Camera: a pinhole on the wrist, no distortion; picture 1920 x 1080 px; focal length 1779.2 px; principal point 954.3 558.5 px. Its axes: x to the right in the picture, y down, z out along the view. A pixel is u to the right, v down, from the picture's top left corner.
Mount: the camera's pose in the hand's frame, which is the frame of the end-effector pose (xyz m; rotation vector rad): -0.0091 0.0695 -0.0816 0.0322 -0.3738 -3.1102
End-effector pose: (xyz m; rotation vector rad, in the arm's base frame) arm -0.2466 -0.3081 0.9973 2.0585 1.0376 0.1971
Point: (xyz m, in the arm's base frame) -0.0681 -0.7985 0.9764
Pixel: 1724.7 292.3
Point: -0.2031 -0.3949 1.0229
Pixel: 1335.1 923.1
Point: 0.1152 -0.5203 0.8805
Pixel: 485.3 457.9
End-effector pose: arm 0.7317 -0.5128 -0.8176 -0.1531 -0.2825 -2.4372
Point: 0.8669 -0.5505 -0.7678
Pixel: 1732.8 266.1
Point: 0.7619 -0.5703 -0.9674
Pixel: behind the camera
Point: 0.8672 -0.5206 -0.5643
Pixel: 1149.6 641.2
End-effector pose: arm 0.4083 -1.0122 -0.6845 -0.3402 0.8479 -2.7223
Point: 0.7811 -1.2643 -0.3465
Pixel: 1562.9 977.4
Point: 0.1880 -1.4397 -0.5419
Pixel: outside the picture
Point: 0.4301 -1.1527 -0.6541
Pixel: 551.3 719.0
